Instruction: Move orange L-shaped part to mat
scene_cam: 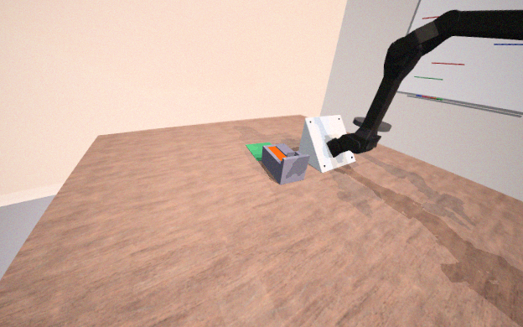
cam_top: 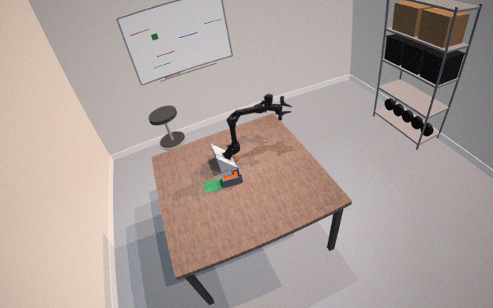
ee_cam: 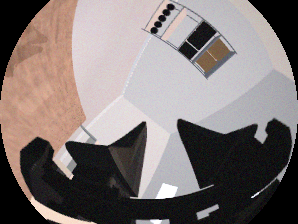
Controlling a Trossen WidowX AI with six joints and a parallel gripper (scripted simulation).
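My gripper tip is now 610 mm to the left of the orange L-shaped part, 330 mm above it and 50 mm short of it. The rest, counted from my gripper tip: green mat: 770 mm to the right, 390 mm below.
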